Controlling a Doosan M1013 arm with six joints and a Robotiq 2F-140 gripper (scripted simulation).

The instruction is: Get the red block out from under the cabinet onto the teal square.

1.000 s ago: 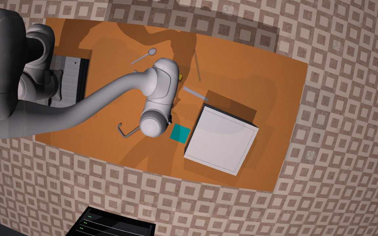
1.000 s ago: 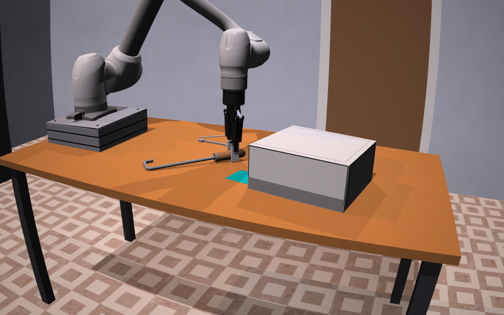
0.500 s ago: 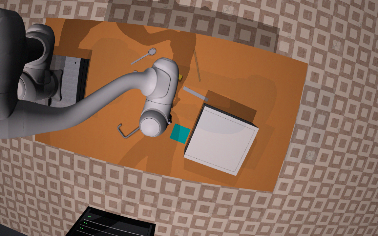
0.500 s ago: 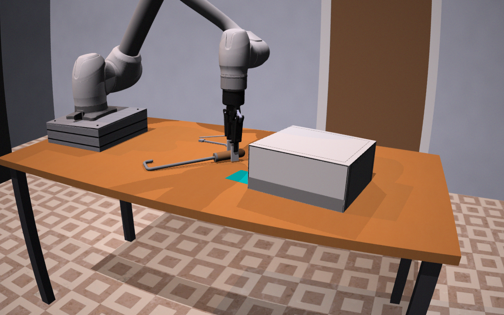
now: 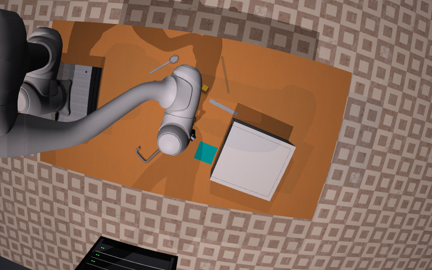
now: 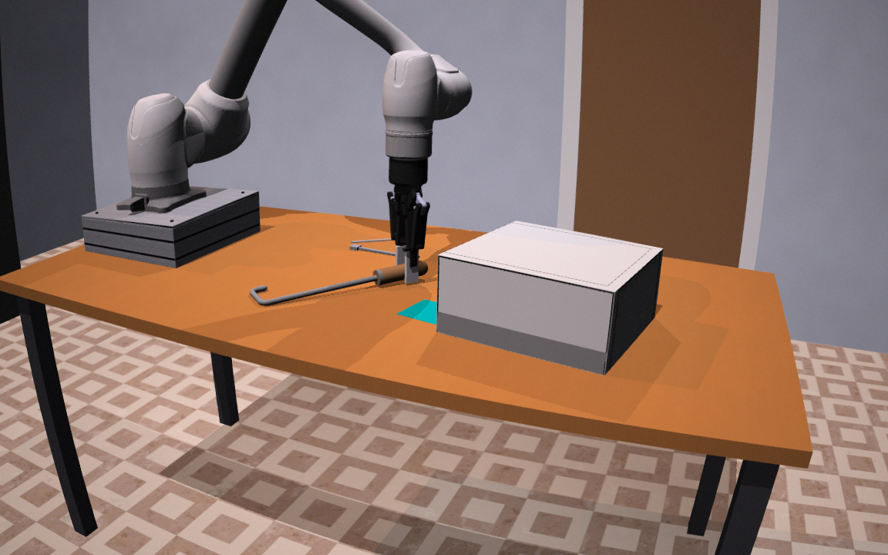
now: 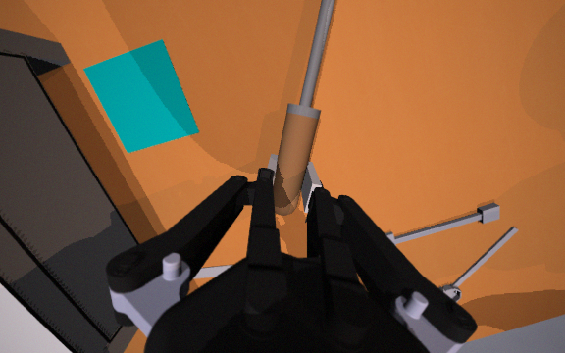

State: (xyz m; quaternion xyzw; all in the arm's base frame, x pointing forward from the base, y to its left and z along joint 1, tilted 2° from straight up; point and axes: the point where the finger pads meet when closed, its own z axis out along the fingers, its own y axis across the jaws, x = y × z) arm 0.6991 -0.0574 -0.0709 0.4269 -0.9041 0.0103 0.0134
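The forked tool is 120 mm behind my hand, 160 mm to the left of it and 30 mm below it. The rest, counted from my hand: flat grey bar: 150 mm ahead, 100 mm to the left, 40 mm below; teal square: 100 mm ahead, 140 mm to the right, 40 mm below; hook tool: 120 mm behind, 80 mm to the right, 20 mm below.
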